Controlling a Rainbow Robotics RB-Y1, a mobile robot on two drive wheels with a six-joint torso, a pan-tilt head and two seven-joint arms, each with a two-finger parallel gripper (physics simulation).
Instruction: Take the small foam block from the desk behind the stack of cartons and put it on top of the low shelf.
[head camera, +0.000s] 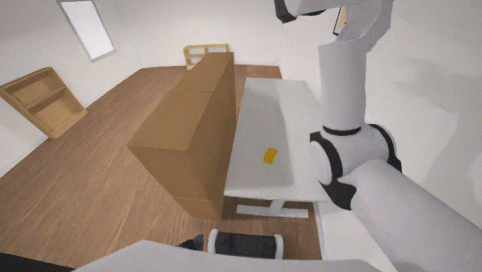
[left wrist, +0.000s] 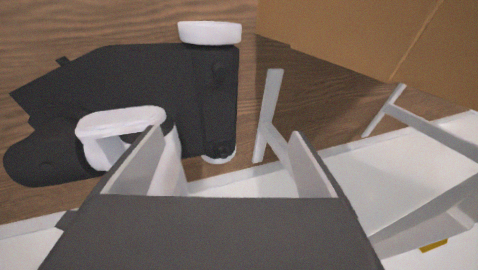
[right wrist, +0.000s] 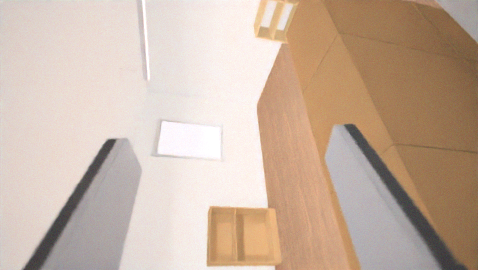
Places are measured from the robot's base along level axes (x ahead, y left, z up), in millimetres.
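Pixels of known places: left gripper, fingertip midpoint: (head camera: 200, 246) (left wrist: 227, 137); right gripper, fingertip midpoint: (right wrist: 232, 147); robot's base at its link origin: (head camera: 245, 246).
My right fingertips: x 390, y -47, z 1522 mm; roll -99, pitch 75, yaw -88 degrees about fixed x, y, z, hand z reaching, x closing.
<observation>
Ahead of a thing's pixels: the offset from my right fingertips to its top centre. "pt": to the spot under its first point. Level surfaces: height alone.
The small yellow foam block {66 mm ahead, 74 mm right, 757 mm down} (head camera: 270, 155) (left wrist: 434, 245) lies on the pale desk {802 mm down} (head camera: 250, 179), near its closer end. The tall brown stack of cartons (head camera: 177, 122) (left wrist: 360, 40) (right wrist: 430, 100) stands along the desk's left side in the head view. A low wooden shelf {913 mm down} (head camera: 215, 46) stands at the far wall; another wooden shelf unit (head camera: 26, 78) (right wrist: 273, 235) stands at the left wall. I cannot tell which one the task means. My left gripper (left wrist: 227, 137) is open and empty, apart from the block. My right gripper (right wrist: 232, 147) is open and empty, raised away from the block.
My raised right arm (head camera: 342, 90) crosses the right of the head view, beside the wall. The desk's legs {pt 94 mm back, 184 mm right, 1444 mm down} (head camera: 272, 212) (left wrist: 270, 107) stand on the wooden floor {1521 mm down} (head camera: 90, 195). My dark wheeled base (head camera: 245, 244) (left wrist: 150, 75) is near the desk's closer end. A window (head camera: 90, 30) (right wrist: 190, 140) is in the left wall.
</observation>
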